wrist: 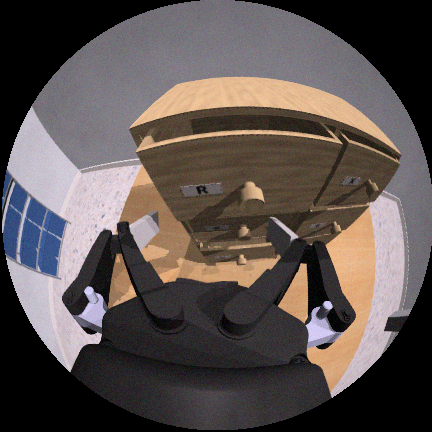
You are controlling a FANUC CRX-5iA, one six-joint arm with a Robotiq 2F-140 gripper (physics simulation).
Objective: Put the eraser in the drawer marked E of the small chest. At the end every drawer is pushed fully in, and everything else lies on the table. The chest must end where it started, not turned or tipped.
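Frame: origin at the arm's base, x left, y back, z up, level; millimetres.
Where they show: gripper, fingertip midpoint: [212,224].
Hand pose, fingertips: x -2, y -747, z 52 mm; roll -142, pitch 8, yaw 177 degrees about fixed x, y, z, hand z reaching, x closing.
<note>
After its pixels a point has its place.
The small wooden chest [240,92] {x -40, y -807, z 183 mm} stands upright ahead, its top visible. Its upper left drawer, marked R [280,162] {x -60, y -749, z 156 mm}, stands out from the body, with a dark gap behind its front edge. A narrow dark gap also shows above the upper right drawer [357,167] {x -149, y -757, z 152 mm}. Under drawer R is a middle left drawer, and below it a lowest left drawer with a small knob [242,259] {x -43, y -715, z -56 mm}; their labels are too small to read. I cannot tell whether the lower drawers are fully in. My gripper [212,224] {x -2, y -747, z 52 mm} is open and empty, in front of the left drawers. The eraser does not show.
The wooden table top [345,280] {x -353, y -621, z -138 mm} extends under and around the chest, with shadows at the left. Round knobs [250,194] {x -38, y -731, z 145 mm} stick out from the drawer fronts toward the gripper. A grey wall rises behind, a window [37,225] is at the left, and a dark object [396,322] shows at the right edge.
</note>
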